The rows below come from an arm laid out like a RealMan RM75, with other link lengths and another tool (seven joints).
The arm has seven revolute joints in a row. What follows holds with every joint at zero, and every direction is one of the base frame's. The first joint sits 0.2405 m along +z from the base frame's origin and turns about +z. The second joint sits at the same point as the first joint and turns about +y. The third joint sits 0.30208 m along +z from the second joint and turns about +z. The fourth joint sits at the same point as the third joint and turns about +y. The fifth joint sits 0.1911 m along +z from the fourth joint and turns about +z. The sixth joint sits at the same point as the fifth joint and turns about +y. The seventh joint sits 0.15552 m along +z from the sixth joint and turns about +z. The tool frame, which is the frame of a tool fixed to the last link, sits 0.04 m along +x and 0.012 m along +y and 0.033 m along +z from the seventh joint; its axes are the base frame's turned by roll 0, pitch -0.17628 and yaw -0.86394 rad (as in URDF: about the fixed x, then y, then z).
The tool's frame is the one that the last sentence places.
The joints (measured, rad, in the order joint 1, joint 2, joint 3, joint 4, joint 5, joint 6, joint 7), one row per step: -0.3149, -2.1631, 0.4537, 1.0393, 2.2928, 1.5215, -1.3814; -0.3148, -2.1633, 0.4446, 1.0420, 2.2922, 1.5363, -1.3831; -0.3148, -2.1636, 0.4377, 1.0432, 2.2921, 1.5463, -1.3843; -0.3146, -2.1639, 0.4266, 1.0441, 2.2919, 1.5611, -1.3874; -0.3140, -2.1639, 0.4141, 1.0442, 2.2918, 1.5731, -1.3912; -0.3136, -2.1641, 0.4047, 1.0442, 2.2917, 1.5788, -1.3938; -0.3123, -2.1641, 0.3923, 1.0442, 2.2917, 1.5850, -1.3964; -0.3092, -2.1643, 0.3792, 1.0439, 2.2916, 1.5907, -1.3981
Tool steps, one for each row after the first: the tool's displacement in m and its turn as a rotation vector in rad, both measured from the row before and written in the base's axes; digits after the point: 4 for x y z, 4 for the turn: 0.0011, -0.0015, 0.0011, -0.0017, -0.0101, -0.0006; 0.0006, -0.0010, 0.0007, -0.0011, -0.0075, 0.0003; 0.0007, -0.0016, 0.0011, -0.0014, -0.0127, 0.0024; 0.0000, -0.0014, 0.0014, 0.0013, -0.0121, 0.0055; -0.0004, -0.0007, 0.0012, 0.0033, -0.0074, 0.0053; -0.0010, -0.0010, 0.0017, 0.0053, -0.0082, 0.0076; -0.0016, -0.0016, 0.0017, 0.0062, -0.0080, 0.0093
